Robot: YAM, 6 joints.
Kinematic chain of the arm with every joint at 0, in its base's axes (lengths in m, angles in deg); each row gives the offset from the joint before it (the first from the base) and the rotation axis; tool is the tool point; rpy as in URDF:
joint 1: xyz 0 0 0.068 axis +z
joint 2: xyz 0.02 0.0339 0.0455 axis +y
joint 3: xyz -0.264 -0.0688 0 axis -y
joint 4: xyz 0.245 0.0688 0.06 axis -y
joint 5: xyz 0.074 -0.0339 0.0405 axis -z
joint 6: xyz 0.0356 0 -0.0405 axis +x
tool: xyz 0 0 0 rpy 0 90 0
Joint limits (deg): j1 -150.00..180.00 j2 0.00..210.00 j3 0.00..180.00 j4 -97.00..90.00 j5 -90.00..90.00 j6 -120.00..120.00
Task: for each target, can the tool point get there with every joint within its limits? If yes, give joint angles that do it. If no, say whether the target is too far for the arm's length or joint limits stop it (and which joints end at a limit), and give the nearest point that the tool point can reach.
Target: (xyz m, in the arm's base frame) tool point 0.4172 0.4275 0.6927
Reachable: no: too far | nearest point 0.3226 0.3305 0.5567 | short by 0.192 m
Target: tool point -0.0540 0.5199 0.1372
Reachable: yes | joints 97.84 143.31 121.03 -44.59 29.22 -93.63
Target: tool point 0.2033 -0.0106 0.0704
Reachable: yes | joints 3.24 96.84 29.37 -21.63 38.39 1.61
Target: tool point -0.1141 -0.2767 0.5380
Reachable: yes | joints 62.60 19.25 113.64 -10.04 47.11 -77.46
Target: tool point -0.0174 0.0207 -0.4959
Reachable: no: joint limits stop it (at a limit: joint 2) | nearest point -0.0620 0.0737 -0.3467 | short by 0.164 m
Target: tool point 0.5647 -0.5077 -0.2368
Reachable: no: too far | nearest point 0.4355 -0.3915 -0.1545 | short by 0.192 m
